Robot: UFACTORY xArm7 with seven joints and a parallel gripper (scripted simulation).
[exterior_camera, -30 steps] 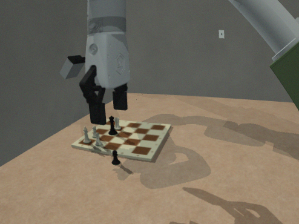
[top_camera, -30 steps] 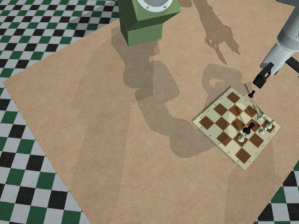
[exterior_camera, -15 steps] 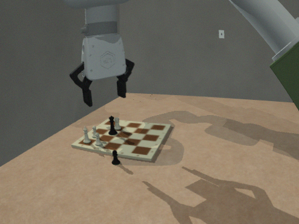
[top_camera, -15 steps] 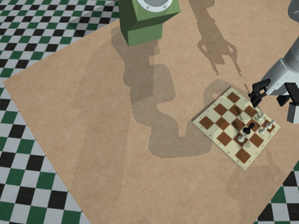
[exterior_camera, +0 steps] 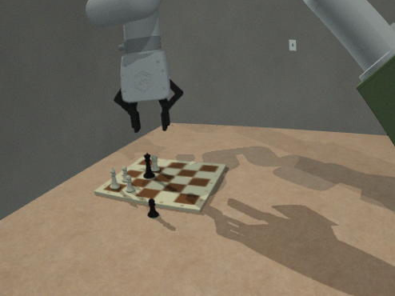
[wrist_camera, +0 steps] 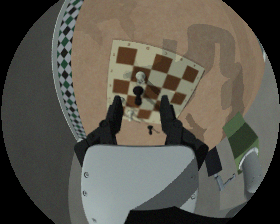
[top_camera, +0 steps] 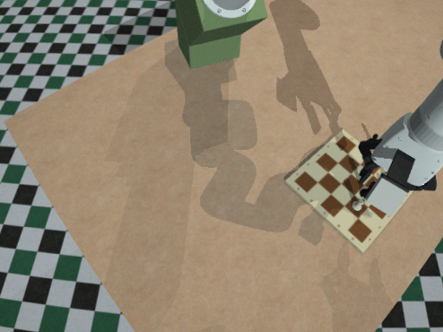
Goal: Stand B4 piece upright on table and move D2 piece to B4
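Right now the white rook-like piece is 9 cm below my hand. From my hand the other things lie so: chessboard (3 cm behind, 4 cm to the left, 11 cm below); then black piece (3 cm to the left, 8 cm below); then black pawn (5 cm behind, 18 cm to the left, 10 cm below).
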